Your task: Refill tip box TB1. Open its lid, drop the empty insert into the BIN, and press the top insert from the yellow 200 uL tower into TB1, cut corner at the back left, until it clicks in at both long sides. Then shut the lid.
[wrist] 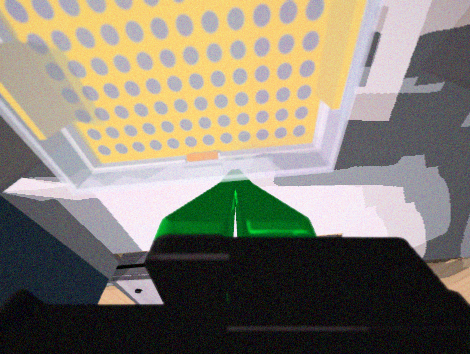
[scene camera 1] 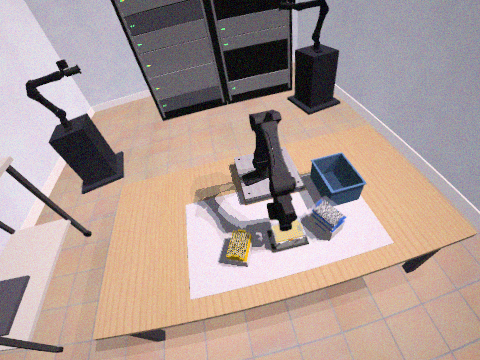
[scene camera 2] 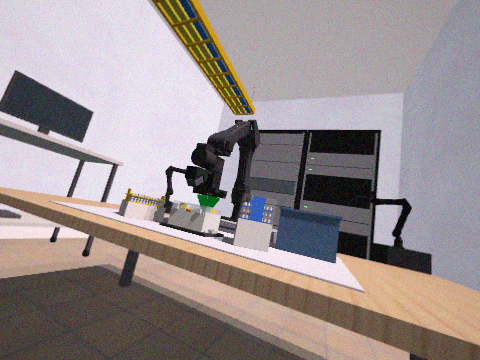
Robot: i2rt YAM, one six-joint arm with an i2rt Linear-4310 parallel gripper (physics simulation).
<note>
The gripper (wrist: 235, 177) is shut and touches a tip box TB1 (scene camera 2: 201, 220). Further things: a 200 uL tower (scene camera 2: 254, 224) and a blue bin (scene camera 2: 315, 235).
The 200 uL tower shows as well in scene camera 1 (scene camera 1: 326, 216). The tip box TB1 also shows in the wrist view (wrist: 109, 103) and in scene camera 1 (scene camera 1: 296, 237). The blue bin also shows in the wrist view (wrist: 44, 266) and in scene camera 1 (scene camera 1: 334, 176).
</note>
